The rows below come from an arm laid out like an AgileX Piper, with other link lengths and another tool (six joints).
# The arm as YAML. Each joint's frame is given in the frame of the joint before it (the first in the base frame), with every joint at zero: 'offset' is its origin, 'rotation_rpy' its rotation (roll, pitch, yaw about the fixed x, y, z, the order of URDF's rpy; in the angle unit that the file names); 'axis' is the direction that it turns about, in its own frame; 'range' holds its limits. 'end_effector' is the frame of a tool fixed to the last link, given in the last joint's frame.
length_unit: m
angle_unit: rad
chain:
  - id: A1
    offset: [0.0, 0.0, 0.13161]
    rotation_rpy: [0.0, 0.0, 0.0]
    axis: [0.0, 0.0, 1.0]
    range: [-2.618, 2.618]
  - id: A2
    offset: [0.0, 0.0, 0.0]
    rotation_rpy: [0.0, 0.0, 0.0]
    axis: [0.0, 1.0, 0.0]
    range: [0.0, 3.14]
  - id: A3
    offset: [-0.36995, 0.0, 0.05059]
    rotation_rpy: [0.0, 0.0, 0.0]
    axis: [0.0, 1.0, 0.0]
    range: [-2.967, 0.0]
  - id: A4
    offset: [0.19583, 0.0, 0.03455]
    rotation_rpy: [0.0, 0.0, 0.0]
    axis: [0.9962, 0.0, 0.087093]
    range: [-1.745, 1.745]
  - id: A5
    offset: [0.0, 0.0, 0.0]
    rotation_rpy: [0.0, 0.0, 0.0]
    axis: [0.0, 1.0, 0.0]
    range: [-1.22, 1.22]
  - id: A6
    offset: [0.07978, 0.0, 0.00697]
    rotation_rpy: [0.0, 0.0, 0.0]
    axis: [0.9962, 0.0, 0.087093]
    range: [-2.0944, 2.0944]
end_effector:
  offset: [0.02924, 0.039, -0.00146]
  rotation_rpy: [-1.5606, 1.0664, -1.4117]
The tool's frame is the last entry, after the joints.
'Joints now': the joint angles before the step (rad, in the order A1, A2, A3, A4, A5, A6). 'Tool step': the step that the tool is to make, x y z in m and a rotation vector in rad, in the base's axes. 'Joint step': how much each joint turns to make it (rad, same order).
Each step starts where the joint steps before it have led.
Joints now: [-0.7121 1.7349 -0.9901 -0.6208 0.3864 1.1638]
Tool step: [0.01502 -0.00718 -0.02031 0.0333 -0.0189 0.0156]
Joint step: [-0.0001 0.0705 0.0000 -0.0014 -0.0722 0.0216]
